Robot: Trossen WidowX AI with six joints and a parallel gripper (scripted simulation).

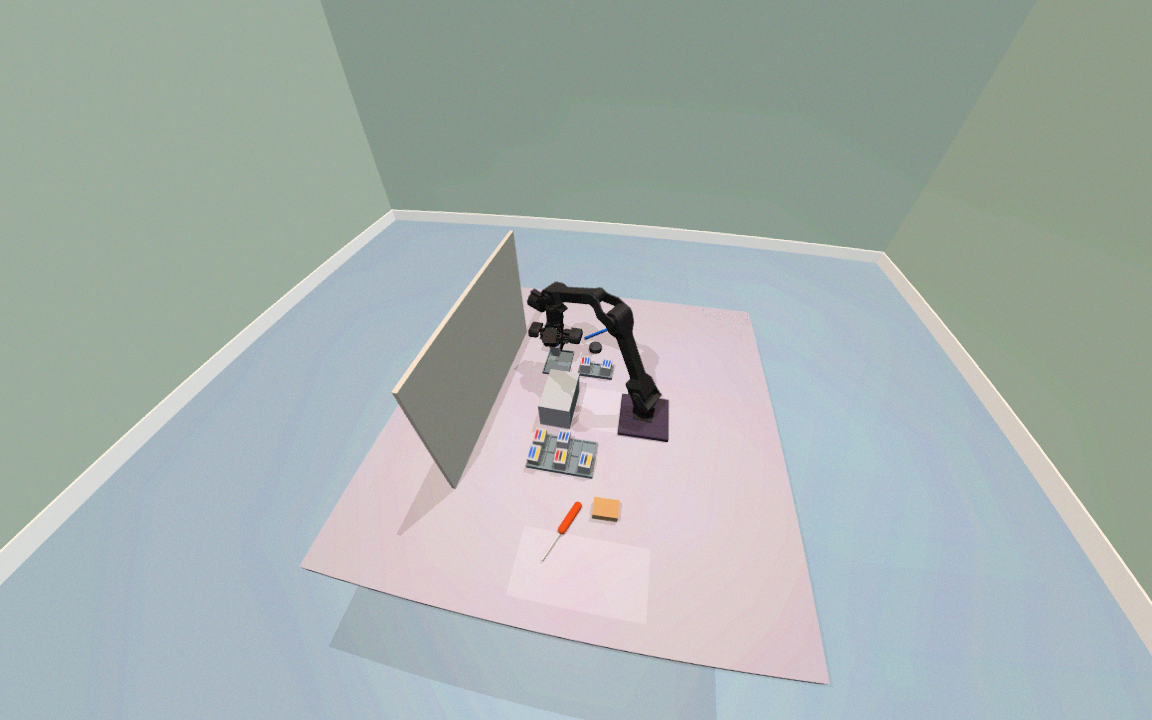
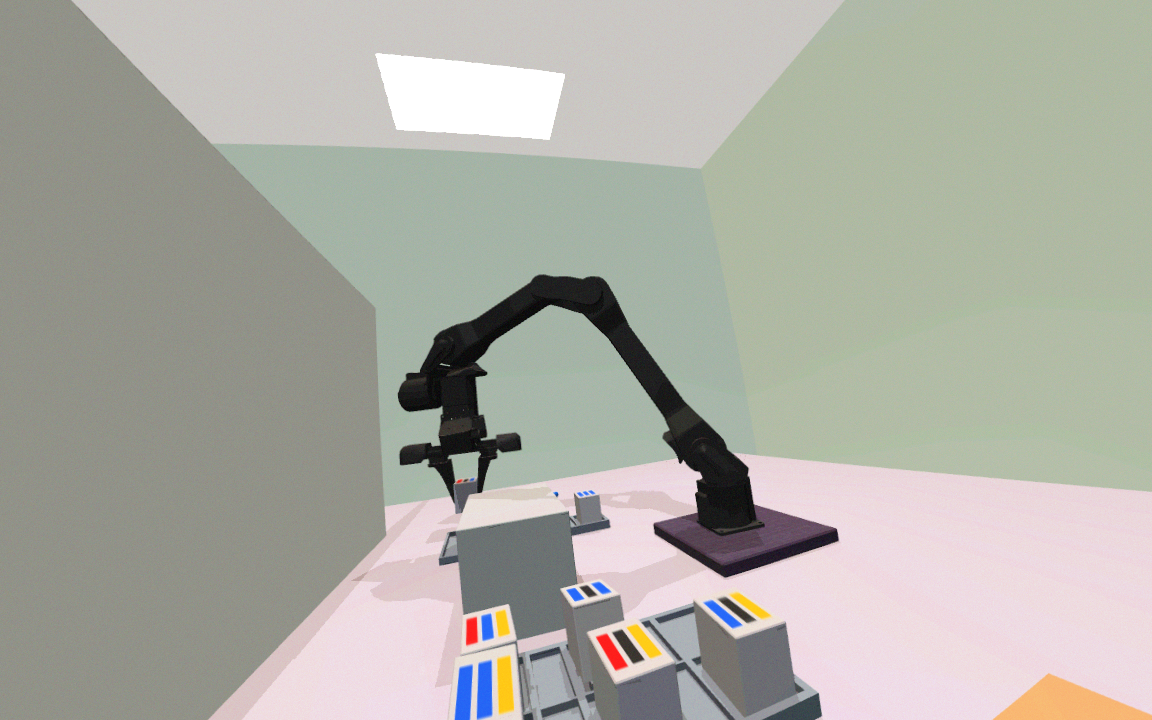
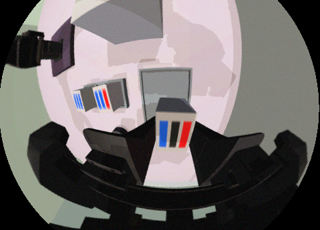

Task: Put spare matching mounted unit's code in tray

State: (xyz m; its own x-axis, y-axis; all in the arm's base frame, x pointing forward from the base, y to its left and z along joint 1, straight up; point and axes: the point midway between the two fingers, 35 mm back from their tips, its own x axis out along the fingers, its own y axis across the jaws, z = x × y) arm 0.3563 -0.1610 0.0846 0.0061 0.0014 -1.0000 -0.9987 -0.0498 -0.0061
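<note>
Now: the grey tray 10 mm behind my gripper tip, 10 mm to the left of it and 60 mm below it. Round my gripper tip: blue pen: 120 mm behind, 200 mm to the right, 60 mm below; then mounted unit: 80 mm behind, 210 mm to the left, 20 mm below; then black puck: 130 mm behind, 100 mm to the right, 60 mm below.
</note>
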